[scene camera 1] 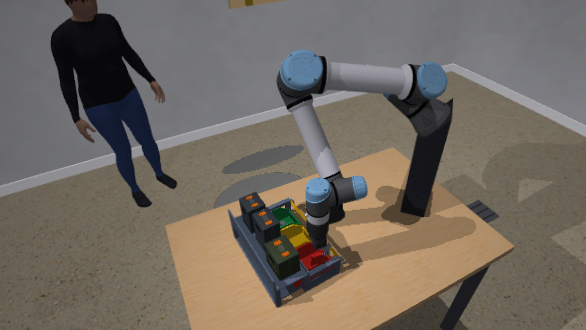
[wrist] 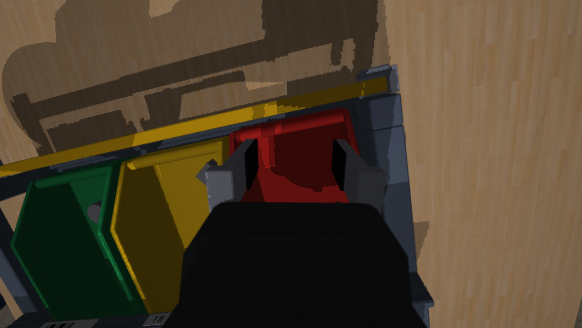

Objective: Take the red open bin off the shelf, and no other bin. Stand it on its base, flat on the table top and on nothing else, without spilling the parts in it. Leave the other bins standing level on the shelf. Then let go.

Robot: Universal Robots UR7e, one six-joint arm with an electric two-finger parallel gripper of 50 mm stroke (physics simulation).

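Places are measured from the arm's base along level axes (x ahead, y left, z up), in centimetres.
Where they show: gripper, fingertip midpoint: (scene camera 1: 323,248) (wrist: 295,154); arm's base, link origin: (scene camera 1: 434,121).
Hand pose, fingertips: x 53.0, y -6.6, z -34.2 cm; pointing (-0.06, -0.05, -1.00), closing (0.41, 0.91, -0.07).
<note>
Things, the pixels of their top centre, and the offset from my fingertips. "spot": a spot on its surface instead. Level surfaces: height alone.
- red open bin, top centre: (wrist: 304,236) (scene camera 1: 307,255) dz -0.6, dx +6.3, dy -2.0 cm
- blue-grey shelf, surface spot: (wrist: 392,160) spot: dz -0.2, dx +2.9, dy +5.8 cm
- yellow bin, top centre: (wrist: 178,259) (scene camera 1: 291,236) dz -0.6, dx +4.6, dy -12.9 cm
- green bin, top centre: (wrist: 70,272) (scene camera 1: 277,218) dz -0.6, dx +2.3, dy -23.8 cm
- yellow rail, top centre: (wrist: 146,137) (scene camera 1: 313,228) dz -2.2, dx -5.6, dy -10.8 cm
- green-grey case, top centre: (scene camera 1: 281,248) dz +11.2, dx +16.5, dy -3.8 cm
- wooden table, surface height: dz -8.7 cm
The red open bin (scene camera 1: 322,263) (wrist: 305,194) stands in the end bay of the blue-grey shelf (scene camera 1: 325,274) (wrist: 392,160), beside the yellow bin (scene camera 1: 295,234) (wrist: 192,195). The green bin (scene camera 1: 285,217) (wrist: 55,240) stands beyond the yellow one, with a grey part in it. My gripper (scene camera 1: 317,251) (wrist: 295,154) is open and empty, pointing down over the front part of the red bin. In the wrist view its two fingers stand apart over the bin's width, near its front lip. The back of the red bin and any parts there are hidden behind the gripper body.
A yellow rail (wrist: 200,125) runs along the shelf's front edge, before the bins. A green-grey case (scene camera 1: 282,257) and two dark cases (scene camera 1: 265,226) (scene camera 1: 252,205) stand on the shelf behind the bins. The wooden table (scene camera 1: 400,260) (wrist: 490,150) carries the shelf. A person (scene camera 1: 95,65) stands beyond it.
</note>
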